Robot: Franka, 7 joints.
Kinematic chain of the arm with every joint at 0, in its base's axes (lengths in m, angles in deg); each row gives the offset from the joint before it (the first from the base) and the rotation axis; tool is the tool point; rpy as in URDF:
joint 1: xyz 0 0 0.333 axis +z
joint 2: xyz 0 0 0 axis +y
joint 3: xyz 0 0 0.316 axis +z
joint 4: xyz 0.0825 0 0 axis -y
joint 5: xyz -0.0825 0 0.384 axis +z
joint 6: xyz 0 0 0 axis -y
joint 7: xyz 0.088 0 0 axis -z
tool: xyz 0 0 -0.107 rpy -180 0 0
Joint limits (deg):
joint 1: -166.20..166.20
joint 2: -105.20..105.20
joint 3: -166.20..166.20
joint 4: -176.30..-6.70
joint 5: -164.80..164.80
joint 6: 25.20..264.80
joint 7: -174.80..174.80
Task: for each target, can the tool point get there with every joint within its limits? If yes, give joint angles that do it. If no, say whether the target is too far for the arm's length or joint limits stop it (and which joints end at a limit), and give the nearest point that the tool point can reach.
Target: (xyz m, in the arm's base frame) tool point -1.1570 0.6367 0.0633
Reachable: no: too far | nearest point -0.7364 0.4052 0.1613 | short by 0.490 m
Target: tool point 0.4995 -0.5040 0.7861
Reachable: yes | joints 102.73 -61.10 -73.63 -44.60 -86.92 138.72 -48.48
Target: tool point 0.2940 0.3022 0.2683
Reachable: yes | joints 70.01 -3.94 -28.54 -149.75 -89.29 152.72 99.98
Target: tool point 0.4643 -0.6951 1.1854
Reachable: no: too far | nearest point 0.3336 -0.4995 0.9455 | short by 0.336 m
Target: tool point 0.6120 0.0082 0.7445
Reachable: yes | joints -26.73 55.18 121.13 -46.83 62.15 233.77 -63.66
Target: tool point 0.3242 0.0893 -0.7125
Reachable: no: too far | nearest point 0.3038 0.0837 -0.3598 | short by 0.353 m
